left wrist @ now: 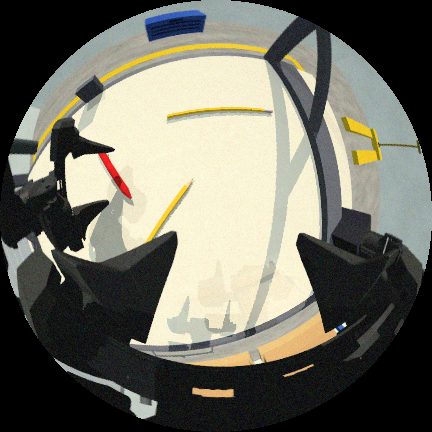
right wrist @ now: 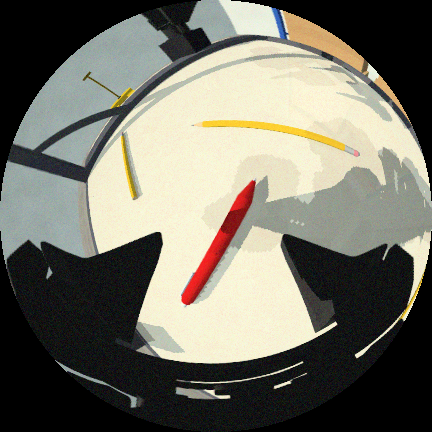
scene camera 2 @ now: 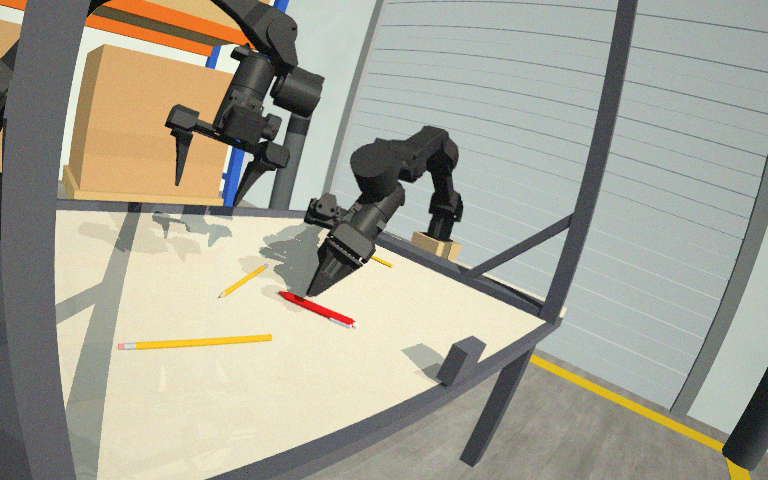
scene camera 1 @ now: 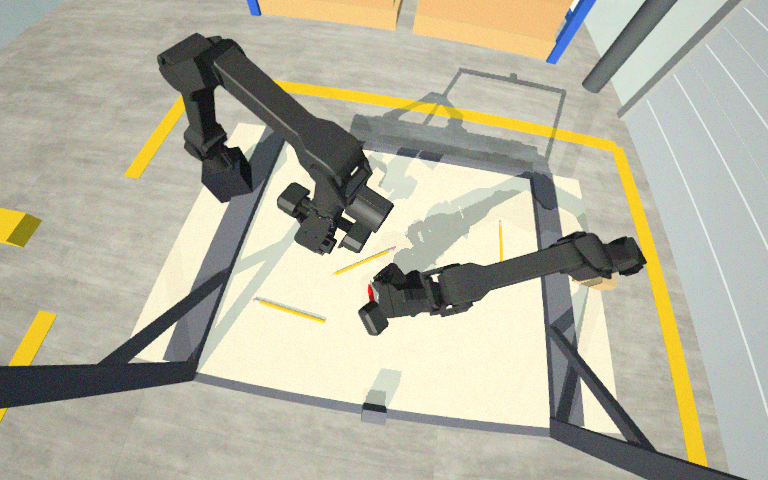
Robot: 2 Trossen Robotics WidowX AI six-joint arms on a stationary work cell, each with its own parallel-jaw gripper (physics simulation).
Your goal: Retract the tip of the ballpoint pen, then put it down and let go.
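Seen in the pictures: left gripper, fingertip midpoint: (left wrist: pixel 240 238) (scene camera 2: pixel 205 196); right gripper, fingertip midpoint: (left wrist: pixel 109 177) (right wrist: pixel 224 240) (scene camera 2: pixel 309 295) (scene camera 1: pixel 374 302); left arm's base at its link origin: (left wrist: pixel 364 241) (right wrist: pixel 179 34) (scene camera 1: pixel 220 163); right arm's base at its link origin: (scene camera 2: pixel 438 237).
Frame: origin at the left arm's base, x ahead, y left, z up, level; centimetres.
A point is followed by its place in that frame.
Observation:
A red ballpoint pen (scene camera 1: pixel 370 292) @(x 31.1, y -41.7, z -9.5 cm) (scene camera 2: pixel 318 309) @(x 30.2, y -46.5, z -9.7 cm) (left wrist: pixel 116 175) @(x 30.5, y -43.8, z -9.6 cm) (right wrist: pixel 217 247) @(x 31.0, y -45.3, z -9.4 cm) lies on the pale table. Its light clip and button end face the lower right in scene camera 2. In the right wrist view a tiny grey point shows at its tapered end, too small to judge well. My right gripper (scene camera 2: pixel 310 294) @(x 31.4, y -44.4, z -8.7 cm) (left wrist: pixel 109 177) @(x 31.4, y -44.4, z -8.7 cm) (right wrist: pixel 224 240) @(x 31.4, y -44.4, z -8.7 cm) is open and empty, low over the pen, with the pen lying between its spread fingers in the right wrist view; it hides most of the pen in scene camera 1. My left gripper (scene camera 2: pixel 207 194) @(x 22.7, y -29.1, z 2.4 cm) (left wrist: pixel 240 238) @(x 22.7, y -29.1, z 2.4 cm) is open and empty, high above the table.
One yellow pencil (scene camera 1: pixel 363 260) @(x 31.5, y -32.8, z -9.8 cm) (scene camera 2: pixel 242 280) @(x 29.7, y -33.4, z -10.0 cm) (left wrist: pixel 170 210) @(x 27.8, y -33.4, z -10.1 cm) (right wrist: pixel 272 128) @(x 31.1, y -33.4, z -10.2 cm) lies between the arms. Another (scene camera 1: pixel 289 310) @(x 10.7, y -40.9, z -10.0 cm) (scene camera 2: pixel 198 342) @(x 9.9, y -40.9, z -10.1 cm) (left wrist: pixel 220 109) @(x 11.0, y -40.9, z -10.1 cm) (right wrist: pixel 128 167) @(x 13.6, y -42.3, z -10.2 cm) lies farther left in scene camera 1. A third (scene camera 1: pixel 500 240) @(x 71.7, y -36.8, z -10.1 cm) (scene camera 2: pixel 381 261) @(x 67.8, y -45.0, z -10.2 cm) lies partly behind my right arm. A dark block (scene camera 1: pixel 374 412) @(x 25.1, y -66.8, z -4.9 cm) (scene camera 2: pixel 461 361) @(x 22.2, y -67.3, z -6.4 cm) (left wrist: pixel 90 89) @(x 24.7, y -66.1, z -7.3 cm) stands at the table edge.

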